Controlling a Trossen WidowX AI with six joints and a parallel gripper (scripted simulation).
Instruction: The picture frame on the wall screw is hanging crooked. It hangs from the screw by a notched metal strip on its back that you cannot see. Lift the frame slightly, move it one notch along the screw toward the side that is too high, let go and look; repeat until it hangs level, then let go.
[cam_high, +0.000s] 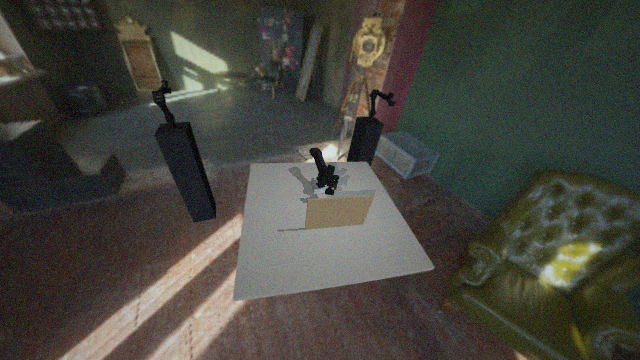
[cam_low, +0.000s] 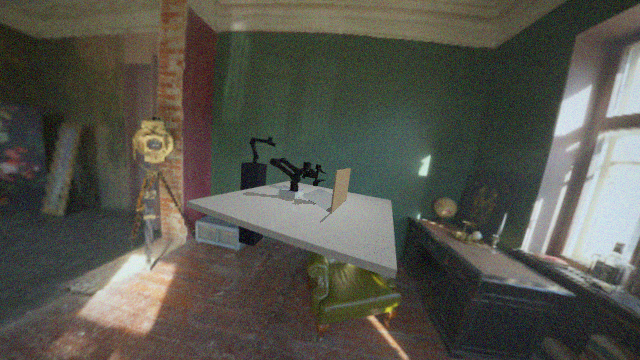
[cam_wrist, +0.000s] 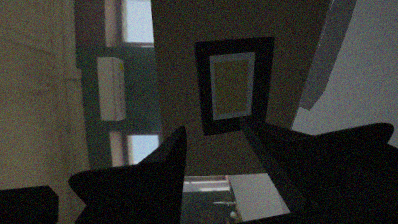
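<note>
Now: gripper tip 12 cm short of the picture frame, 3 cm to the left of it and 6 cm above it. From my gripper tip the other things lie so: tan wall panel (14 cm ahead, 2 cm to the right, 7 cm below).
</note>
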